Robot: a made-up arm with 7 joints.
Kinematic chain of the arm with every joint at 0, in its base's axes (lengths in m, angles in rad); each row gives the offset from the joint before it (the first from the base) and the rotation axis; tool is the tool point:
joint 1: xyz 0 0 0 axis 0 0.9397 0.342
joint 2: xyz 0 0 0 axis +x
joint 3: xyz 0 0 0 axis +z
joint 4: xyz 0.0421 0 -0.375 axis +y
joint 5: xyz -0.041 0 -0.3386 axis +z
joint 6: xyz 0 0 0 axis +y
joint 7: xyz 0 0 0 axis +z
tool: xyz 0 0 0
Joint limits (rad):
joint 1: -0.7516..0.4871
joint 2: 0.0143..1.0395
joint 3: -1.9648..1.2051
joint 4: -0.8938..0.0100
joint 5: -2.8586..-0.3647
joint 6: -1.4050..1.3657
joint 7: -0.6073..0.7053
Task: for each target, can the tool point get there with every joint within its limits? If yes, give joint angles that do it. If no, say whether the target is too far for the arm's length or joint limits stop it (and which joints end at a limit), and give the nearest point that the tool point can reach.
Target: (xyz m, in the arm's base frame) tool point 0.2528 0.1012 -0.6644
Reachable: yes | joints -0.2286 0.1174 0.3177 -0.2971 -1.5602 0.3175 -0.0286
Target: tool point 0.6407 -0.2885 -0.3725
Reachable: no: too far | nearest point 0.5457 -0.2300 -0.3452 | short by 0.115 m
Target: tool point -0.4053 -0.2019 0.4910
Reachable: no: joint limits stop it (at a limit: joint 1, joint 2, joint 3, joint 4) | nearest point -0.3290 -0.2871 -0.5208 | short by 1.018 m
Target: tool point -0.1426 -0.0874 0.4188
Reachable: no: joint limits stop it (at a limit: joint 1, joint 2, joint 4) | nearest point 0.3274 0.5916 0.0684 | short by 0.897 m
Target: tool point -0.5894 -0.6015 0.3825
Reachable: no: too far | nearest point -0.3290 -0.2871 -0.5208 | short by 0.991 m
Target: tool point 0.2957 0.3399 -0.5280
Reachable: yes | joints -0.1608 0.7841 -0.6549 -0.7554 -2.4619 -0.6942 -0.3404
